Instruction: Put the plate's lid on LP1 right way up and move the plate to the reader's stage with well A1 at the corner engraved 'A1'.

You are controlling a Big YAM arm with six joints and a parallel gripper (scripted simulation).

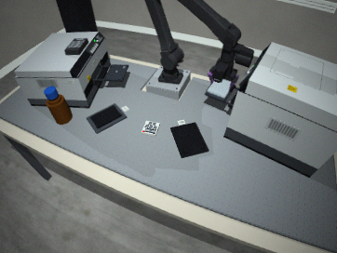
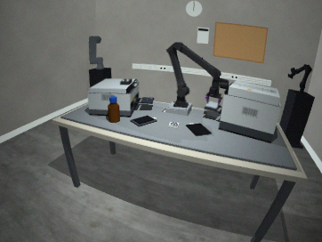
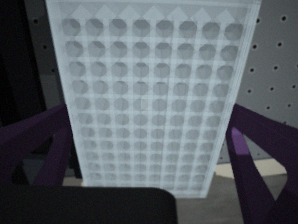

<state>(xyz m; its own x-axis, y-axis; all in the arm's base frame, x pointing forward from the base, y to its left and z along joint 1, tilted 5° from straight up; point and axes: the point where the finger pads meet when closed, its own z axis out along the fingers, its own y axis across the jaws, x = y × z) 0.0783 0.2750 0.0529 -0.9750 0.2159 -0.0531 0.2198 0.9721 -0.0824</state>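
The white multi-well plate is right at my hand. Also, from my hand: label (17 cm ahead, 43 cm to the right, 12 cm below); N1 pad (26 cm ahead, 8 cm to the right, 11 cm below); lidded plate (25 cm ahead, 49 cm to the right, 10 cm below).
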